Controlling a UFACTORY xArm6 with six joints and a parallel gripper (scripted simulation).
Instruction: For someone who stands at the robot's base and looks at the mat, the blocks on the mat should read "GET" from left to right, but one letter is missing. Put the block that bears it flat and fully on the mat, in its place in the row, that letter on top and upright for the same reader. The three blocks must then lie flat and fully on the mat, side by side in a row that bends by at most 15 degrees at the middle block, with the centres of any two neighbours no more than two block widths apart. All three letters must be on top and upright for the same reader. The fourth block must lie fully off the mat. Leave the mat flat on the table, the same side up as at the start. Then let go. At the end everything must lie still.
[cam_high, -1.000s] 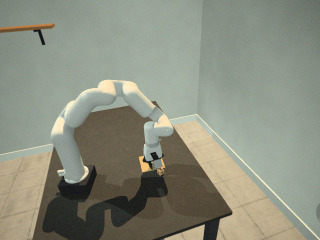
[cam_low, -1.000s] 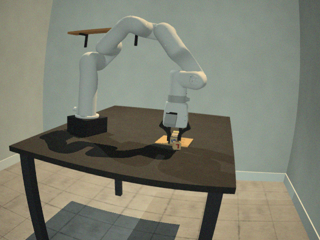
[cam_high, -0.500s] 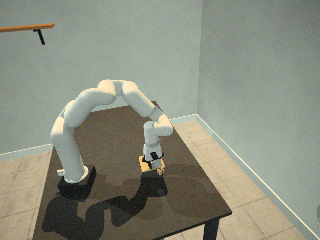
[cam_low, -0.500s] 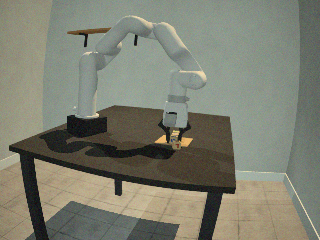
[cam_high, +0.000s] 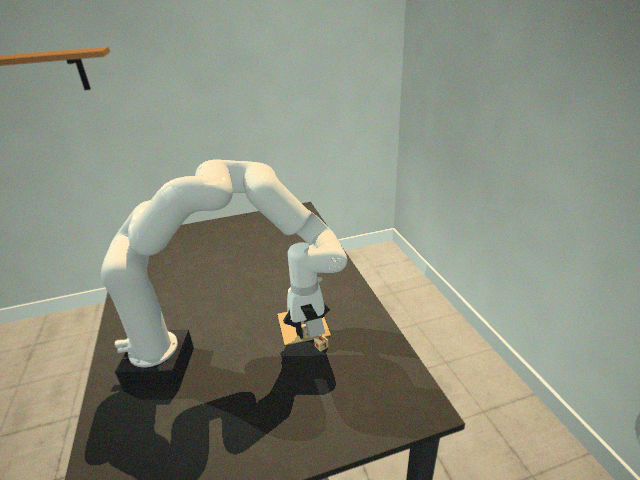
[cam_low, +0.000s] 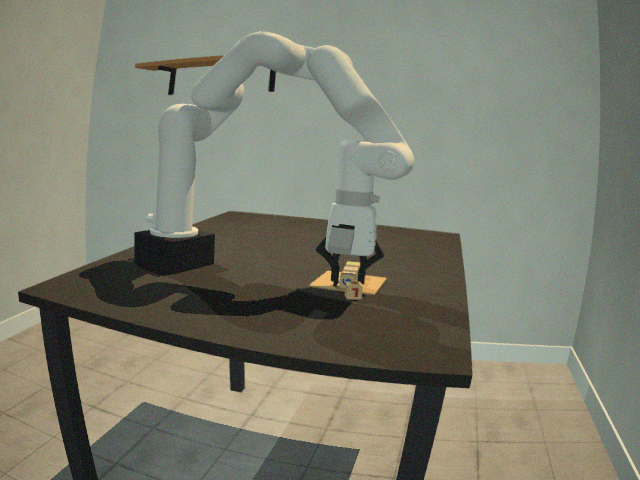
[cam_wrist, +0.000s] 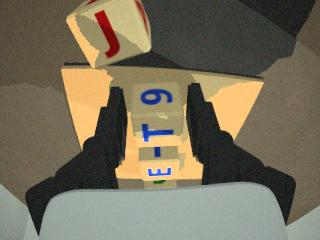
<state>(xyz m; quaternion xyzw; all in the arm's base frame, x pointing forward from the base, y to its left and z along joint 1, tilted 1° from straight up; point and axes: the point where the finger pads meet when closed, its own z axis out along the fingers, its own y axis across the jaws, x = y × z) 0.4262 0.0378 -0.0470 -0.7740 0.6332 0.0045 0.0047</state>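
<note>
Now: hand 10 mm past the mat, 50 mm to the right of it and 20 mm above it. From my hand the other things lie so: block (30 mm ahead, 60 mm to the right, 10 mm below).
</note>
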